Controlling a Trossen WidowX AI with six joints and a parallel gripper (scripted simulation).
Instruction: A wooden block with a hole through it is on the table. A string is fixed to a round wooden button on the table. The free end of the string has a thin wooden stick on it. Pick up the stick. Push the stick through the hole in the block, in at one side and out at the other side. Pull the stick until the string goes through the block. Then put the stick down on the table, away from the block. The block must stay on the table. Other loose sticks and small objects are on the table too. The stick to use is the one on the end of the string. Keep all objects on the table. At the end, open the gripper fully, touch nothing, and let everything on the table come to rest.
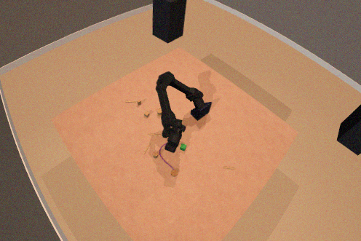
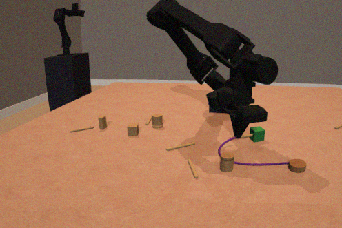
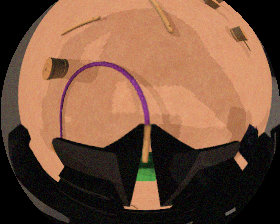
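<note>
My gripper tip is 2 cm past the green block and 5 cm to the right of it. The rest, counted from my gripper tip: round wooden button (14 cm ahead, 13 cm to the left, 1 cm below); then wooden cylinder (14 cm ahead, 3 cm to the right); then wooden cube (3 cm behind, 29 cm to the right).
</note>
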